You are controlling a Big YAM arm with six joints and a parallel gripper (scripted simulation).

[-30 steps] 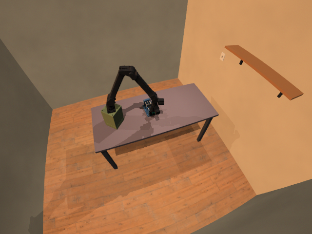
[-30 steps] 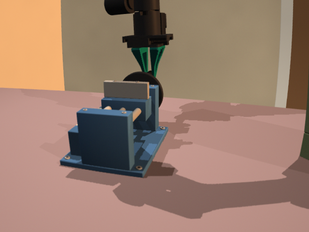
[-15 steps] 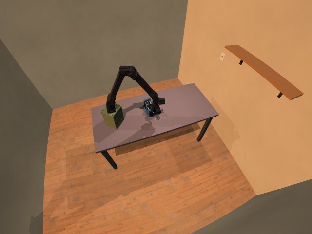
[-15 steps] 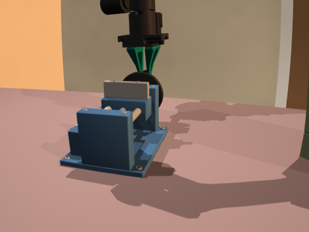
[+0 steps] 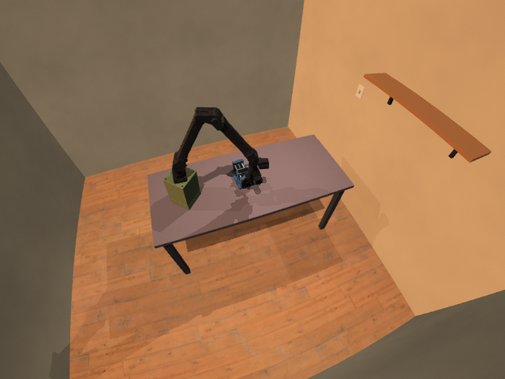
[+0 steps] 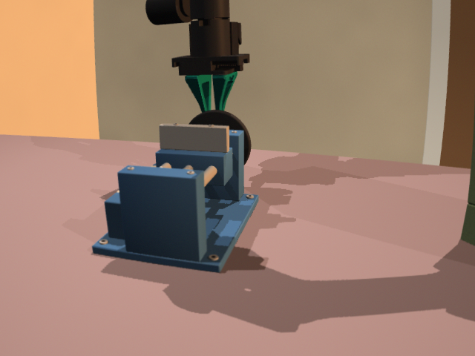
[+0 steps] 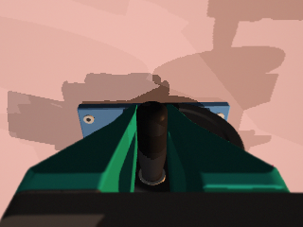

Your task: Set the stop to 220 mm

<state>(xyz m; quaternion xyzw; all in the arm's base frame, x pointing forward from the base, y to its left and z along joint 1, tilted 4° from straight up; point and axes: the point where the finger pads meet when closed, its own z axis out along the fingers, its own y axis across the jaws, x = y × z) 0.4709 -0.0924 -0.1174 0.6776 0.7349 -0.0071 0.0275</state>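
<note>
My gripper is now 20 mm past the grey stop plate, 140 mm to the right of it and 20 mm above it. Round my hand: black crank handle: 10 mm to the left.
</note>
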